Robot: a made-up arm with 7 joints.
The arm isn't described. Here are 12 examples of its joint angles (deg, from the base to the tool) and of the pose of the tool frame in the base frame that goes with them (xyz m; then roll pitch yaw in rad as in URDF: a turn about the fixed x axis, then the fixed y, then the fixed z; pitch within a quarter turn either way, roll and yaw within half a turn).
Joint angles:
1: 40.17 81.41 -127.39 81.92 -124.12 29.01 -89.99
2: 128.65 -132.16 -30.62 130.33 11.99 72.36 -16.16
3: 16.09 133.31 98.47 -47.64 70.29 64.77 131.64
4: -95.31 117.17 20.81 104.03 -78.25 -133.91 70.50
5: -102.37 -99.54 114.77 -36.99 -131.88 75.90 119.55
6: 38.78 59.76 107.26 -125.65 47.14 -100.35 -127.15
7: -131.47 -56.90 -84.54 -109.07 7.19 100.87 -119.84
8: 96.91 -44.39 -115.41 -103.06 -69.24 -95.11 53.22
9: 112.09 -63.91 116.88 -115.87 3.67 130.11 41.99
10: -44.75 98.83 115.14 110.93 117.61 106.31 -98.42
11: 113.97 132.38 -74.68 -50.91 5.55 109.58 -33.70
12: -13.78 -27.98 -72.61 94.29 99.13 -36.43 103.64
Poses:
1: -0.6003 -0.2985 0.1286 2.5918 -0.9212 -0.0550
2: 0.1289 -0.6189 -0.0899 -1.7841 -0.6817 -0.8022
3: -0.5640 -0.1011 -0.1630 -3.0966 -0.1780 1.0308
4: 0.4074 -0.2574 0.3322 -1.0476 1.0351 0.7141
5: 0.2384 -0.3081 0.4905 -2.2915 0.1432 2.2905
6: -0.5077 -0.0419 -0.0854 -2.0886 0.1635 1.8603
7: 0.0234 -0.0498 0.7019 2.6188 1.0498 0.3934
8: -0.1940 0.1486 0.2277 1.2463 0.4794 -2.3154
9: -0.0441 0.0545 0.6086 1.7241 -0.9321 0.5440
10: -0.0180 -0.3646 -0.9169 -1.2546 -0.7612 2.4875
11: -0.5070 -0.3734 -0.2221 -1.9145 0.0714 -0.1580
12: 0.9005 0.1201 -0.0738 1.3003 0.2710 -1.1928
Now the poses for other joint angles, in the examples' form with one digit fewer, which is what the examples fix.
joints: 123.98 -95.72 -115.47 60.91 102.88 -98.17 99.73
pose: -0.886 -0.035 0.219 -2.356 -0.950 -2.418
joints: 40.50 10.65 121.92 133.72 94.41 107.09 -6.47
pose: -1.097 0.103 0.001 -2.574 -0.952 -2.582
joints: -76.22 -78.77 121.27 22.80 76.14 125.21 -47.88
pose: 0.282 -0.202 -0.508 -2.459 0.158 0.499
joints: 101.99 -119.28 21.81 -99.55 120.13 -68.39 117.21
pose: 0.355 -0.229 0.726 2.903 -1.053 1.627
